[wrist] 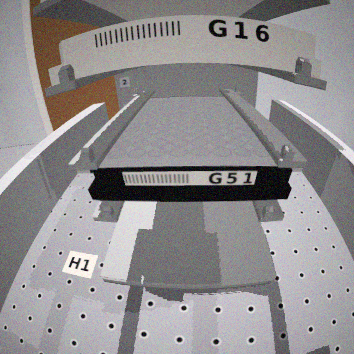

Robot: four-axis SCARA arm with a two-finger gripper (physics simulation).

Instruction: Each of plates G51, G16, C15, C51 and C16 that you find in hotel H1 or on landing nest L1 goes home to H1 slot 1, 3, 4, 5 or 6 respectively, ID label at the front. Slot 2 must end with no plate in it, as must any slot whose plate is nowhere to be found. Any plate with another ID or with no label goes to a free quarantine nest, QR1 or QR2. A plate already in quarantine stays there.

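Frame: origin at the arm's base, x left, y down, z back, level; metres.
Seen in the pictures: gripper, fingertip midpoint: (188,111).
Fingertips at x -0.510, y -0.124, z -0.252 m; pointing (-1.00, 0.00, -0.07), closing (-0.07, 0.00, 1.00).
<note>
A point is followed by its place in that frame.
Plate G51 (190,192) @[z -0.248, x -0.458, y -0.109 m] is black, with its white ID label facing the camera and its grey, round-patterned top reaching back into hotel H1. My gripper (188,111) @[z -0.252, x -0.510, y -0.124 m] is shut on it, one long grey finger along each side. The plate is level between the lowest pair of support ends, just below its front edge, and the slot 2 rails (250,120) @[z -0.220, x -0.493, y -0.126 m] above it. Whether it touches the lower supports is hard to tell. No plate shows on the slot 2 rails. Pale plate G16 (192,47) sits one level higher, label at the front.
The H1 sign (80,264) @[z -0.346, x -0.457, y -0.013 m] lies on the perforated deck (165,325) @[z -0.261, x -0.422, y -0.013 m] at the left front. The hotel's grey base plate (247,250) @[z -0.201, x -0.486, y -0.021 m] lies below G51. The underside of another shelf (175,7) @[z -0.256, x -0.506, y -0.183 m] crosses the top of the view. A brown panel (75,50) stands behind at the left.
</note>
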